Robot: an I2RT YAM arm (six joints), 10 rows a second.
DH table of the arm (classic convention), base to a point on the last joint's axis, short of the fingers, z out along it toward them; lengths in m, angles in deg. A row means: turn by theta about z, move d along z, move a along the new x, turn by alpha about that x. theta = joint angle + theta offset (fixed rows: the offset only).
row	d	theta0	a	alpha
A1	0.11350	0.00	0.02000	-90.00
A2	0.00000	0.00	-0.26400	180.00
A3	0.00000	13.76	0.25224	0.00
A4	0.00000	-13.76	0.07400	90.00
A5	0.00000	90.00	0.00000	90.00
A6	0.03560	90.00	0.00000	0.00
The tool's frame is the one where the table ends.
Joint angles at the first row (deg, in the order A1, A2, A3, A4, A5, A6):
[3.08 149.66 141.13 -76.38 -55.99 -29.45]
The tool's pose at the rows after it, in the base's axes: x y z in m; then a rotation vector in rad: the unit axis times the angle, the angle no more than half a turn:
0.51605, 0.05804, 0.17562, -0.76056, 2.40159, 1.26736
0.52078, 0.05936, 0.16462, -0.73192, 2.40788, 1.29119
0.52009, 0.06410, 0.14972, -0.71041, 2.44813, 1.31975
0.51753, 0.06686, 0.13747, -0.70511, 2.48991, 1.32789
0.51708, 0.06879, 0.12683, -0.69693, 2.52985, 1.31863
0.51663, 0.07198, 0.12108, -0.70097, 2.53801, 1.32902
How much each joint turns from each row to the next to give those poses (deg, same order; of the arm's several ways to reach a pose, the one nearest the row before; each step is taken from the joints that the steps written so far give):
[0.08 3.52 6.51 0.00 0.09 1.76]
[0.09 2.11 1.51 0.79 -0.70 1.58]
[0.53 1.07 -1.22 0.27 0.08 0.89]
[0.35 0.44 -1.76 -0.09 0.79 -0.18]
[0.26 0.96 -0.36 0.00 1.23 0.35]
[0.35 0.62 -0.09 0.00 -0.08 -0.09]

